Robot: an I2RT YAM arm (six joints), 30 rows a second.
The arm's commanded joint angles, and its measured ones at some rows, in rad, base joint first. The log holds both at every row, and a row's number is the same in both.
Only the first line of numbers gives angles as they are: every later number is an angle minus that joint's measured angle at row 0.
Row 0, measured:
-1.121 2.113 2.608 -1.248 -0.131 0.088
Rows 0 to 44, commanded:
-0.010 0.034 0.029 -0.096 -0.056 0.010
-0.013 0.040 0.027 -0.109 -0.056 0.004
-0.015 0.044 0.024 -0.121 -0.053 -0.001
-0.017 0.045 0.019 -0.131 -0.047 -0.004
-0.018 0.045 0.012 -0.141 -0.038 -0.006
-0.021 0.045 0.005 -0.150 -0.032 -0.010
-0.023 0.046 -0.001 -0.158 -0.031 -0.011
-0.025 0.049 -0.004 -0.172 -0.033 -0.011
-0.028 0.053 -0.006 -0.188 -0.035 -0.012
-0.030 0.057 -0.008 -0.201 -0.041 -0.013
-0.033 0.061 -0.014 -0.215 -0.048 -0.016
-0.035 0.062 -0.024 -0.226 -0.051 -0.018
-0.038 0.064 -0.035 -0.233 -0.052 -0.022
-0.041 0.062 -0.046 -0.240 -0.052 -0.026
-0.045 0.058 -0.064 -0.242 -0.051 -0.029
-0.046 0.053 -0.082 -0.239 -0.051 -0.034
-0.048 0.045 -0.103 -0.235 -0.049 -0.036
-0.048 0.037 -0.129 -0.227 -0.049 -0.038
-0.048 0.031 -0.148 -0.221 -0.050 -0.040
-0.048 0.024 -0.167 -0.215 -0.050 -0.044
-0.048 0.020 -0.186 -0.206 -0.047 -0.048
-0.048 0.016 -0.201 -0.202 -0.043 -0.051
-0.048 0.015 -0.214 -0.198 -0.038 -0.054
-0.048 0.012 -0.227 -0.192 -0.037 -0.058
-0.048 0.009 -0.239 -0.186 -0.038 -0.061
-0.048 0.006 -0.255 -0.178 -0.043 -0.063
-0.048 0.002 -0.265 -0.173 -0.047 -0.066
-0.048 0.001 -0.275 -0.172 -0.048 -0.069
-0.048 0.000 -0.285 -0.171 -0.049 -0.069
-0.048 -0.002 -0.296 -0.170 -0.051 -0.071
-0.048 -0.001 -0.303 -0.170 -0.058 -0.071
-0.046 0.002 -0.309 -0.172 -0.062 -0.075
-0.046 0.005 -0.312 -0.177 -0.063 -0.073
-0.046 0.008 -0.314 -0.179 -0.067 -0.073
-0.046 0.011 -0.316 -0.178 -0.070 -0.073
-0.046 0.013 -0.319 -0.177 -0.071 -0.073
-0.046 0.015 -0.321 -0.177 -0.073 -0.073
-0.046 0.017 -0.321 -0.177 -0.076 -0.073
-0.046 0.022 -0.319 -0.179 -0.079 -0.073
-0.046 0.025 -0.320 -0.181 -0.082 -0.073
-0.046 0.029 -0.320 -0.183 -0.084 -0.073
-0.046 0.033 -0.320 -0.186 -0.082 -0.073
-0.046 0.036 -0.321 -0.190 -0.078 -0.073
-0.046 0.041 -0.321 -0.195 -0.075 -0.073
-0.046 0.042 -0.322 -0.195 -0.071 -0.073
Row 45, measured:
-0.043 0.047 -0.313 -0.170 -0.071 -0.058
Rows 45 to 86, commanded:
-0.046 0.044 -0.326 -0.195 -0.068 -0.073
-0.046 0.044 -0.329 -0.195 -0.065 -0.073
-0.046 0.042 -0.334 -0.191 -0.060 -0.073
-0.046 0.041 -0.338 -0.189 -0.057 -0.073
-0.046 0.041 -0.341 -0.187 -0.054 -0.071
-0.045 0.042 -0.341 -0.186 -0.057 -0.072
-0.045 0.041 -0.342 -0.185 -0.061 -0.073
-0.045 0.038 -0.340 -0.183 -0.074 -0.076
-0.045 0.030 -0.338 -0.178 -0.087 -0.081
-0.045 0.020 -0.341 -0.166 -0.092 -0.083
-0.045 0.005 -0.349 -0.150 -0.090 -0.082
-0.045 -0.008 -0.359 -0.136 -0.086 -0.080
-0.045 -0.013 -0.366 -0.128 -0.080 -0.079
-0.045 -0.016 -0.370 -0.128 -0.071 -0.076
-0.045 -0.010 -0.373 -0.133 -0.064 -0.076
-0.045 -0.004 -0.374 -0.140 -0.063 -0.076
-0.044 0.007 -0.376 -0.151 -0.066 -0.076
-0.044 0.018 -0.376 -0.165 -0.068 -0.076
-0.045 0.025 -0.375 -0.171 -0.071 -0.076
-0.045 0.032 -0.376 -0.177 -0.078 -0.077
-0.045 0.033 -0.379 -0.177 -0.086 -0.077
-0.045 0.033 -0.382 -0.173 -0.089 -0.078
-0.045 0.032 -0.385 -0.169 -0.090 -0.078
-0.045 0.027 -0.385 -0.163 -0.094 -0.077
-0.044 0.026 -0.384 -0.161 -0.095 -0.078
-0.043 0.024 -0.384 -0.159 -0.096 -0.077
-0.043 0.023 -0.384 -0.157 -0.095 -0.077
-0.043 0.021 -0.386 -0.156 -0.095 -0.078
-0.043 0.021 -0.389 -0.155 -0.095 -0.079
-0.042 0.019 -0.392 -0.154 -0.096 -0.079
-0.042 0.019 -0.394 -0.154 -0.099 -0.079
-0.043 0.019 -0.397 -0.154 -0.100 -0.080
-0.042 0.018 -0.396 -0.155 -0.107 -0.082
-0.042 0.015 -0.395 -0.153 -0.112 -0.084
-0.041 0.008 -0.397 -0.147 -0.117 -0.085
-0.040 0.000 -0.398 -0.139 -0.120 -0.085
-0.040 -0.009 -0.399 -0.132 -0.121 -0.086
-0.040 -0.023 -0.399 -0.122 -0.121 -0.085
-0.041 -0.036 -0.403 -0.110 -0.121 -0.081
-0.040 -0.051 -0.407 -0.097 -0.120 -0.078
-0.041 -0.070 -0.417 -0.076 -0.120 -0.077
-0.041 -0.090 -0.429 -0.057 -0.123 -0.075
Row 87, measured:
-0.043 0.002 -0.413 -0.098 -0.113 -0.081
